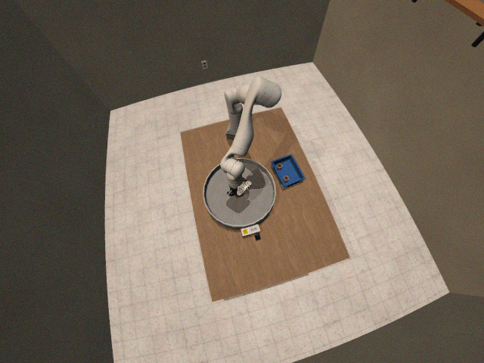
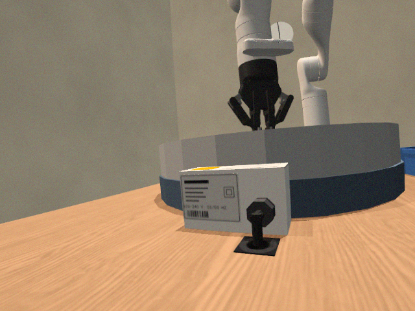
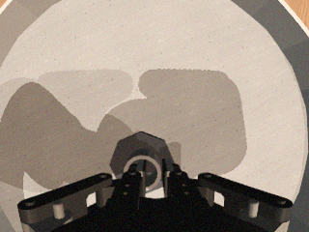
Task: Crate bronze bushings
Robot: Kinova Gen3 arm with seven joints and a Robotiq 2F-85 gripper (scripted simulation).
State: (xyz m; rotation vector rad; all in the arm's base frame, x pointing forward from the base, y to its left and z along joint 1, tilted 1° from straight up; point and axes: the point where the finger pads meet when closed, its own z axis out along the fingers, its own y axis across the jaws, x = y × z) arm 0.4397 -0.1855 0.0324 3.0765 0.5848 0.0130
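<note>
Now: hand 4 cm above the turning table, 1 cm to the right of it and 1 cm short of it. The rest, counted from my hand: blue crate (35 cm to the left, 7 cm below, 1 cm behind).
</note>
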